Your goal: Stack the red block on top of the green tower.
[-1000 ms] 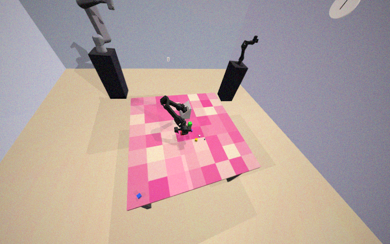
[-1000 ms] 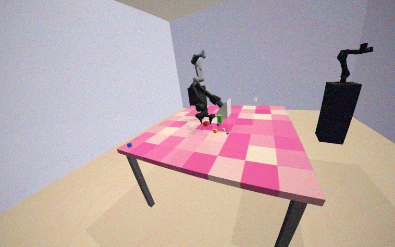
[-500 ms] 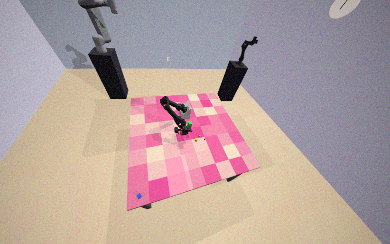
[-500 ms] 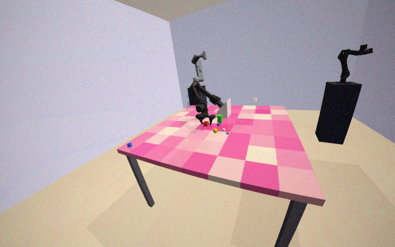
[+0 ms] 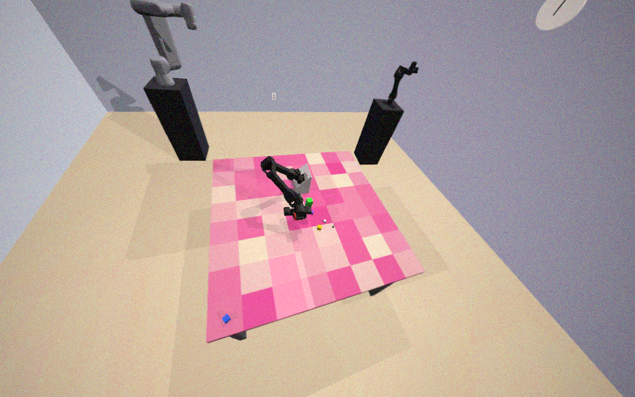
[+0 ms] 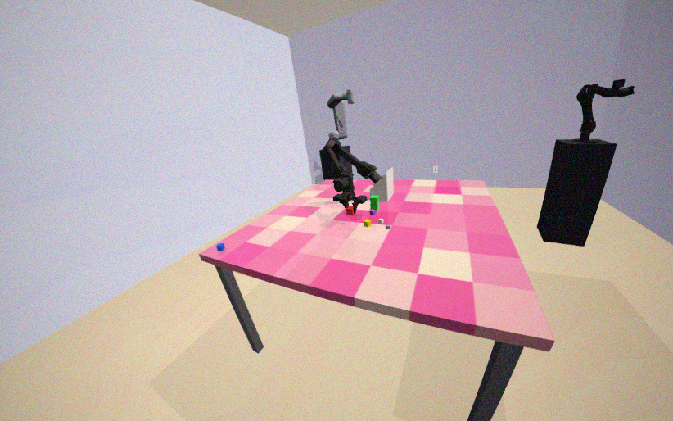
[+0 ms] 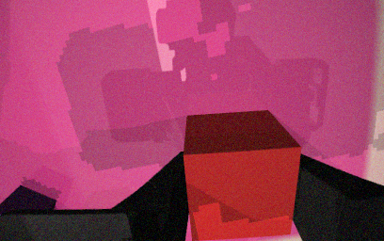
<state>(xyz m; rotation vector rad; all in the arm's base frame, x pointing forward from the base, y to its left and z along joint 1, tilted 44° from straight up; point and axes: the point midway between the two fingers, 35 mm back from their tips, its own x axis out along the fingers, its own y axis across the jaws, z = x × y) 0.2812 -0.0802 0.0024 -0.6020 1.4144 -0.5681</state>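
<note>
Now: gripper tip 12 cm to the right of the purple cube and 3 cm past it. From my gripper tip the other things lie so: yellow cube 15 cm to the left, 10 cm ahead, 1 cm above; then white cube 20 cm to the left, 5 cm ahead; then red block 1 cm above.
</note>
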